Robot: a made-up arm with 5 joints. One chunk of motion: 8 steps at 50 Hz.
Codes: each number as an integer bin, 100 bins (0 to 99) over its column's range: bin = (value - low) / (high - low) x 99, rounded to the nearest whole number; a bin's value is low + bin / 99 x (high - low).
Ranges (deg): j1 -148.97..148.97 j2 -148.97..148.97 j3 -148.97..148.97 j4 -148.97..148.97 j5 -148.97..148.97
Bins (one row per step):
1: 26 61 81 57 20
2: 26 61 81 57 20
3: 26 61 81 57 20
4: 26 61 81 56 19
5: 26 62 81 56 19
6: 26 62 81 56 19
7: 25 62 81 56 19
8: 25 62 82 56 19
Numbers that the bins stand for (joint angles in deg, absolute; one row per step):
1: -70.72 34.61 94.80 22.57 -88.78
2: -70.72 34.61 94.80 22.57 -88.78
3: -70.72 34.61 94.80 22.57 -88.78
4: -70.72 34.61 94.80 19.56 -91.79
5: -70.72 37.62 94.80 19.56 -91.79
6: -70.72 37.62 94.80 19.56 -91.79
7: -73.73 37.62 94.80 19.56 -91.79
8: -73.73 37.62 97.81 19.56 -91.79

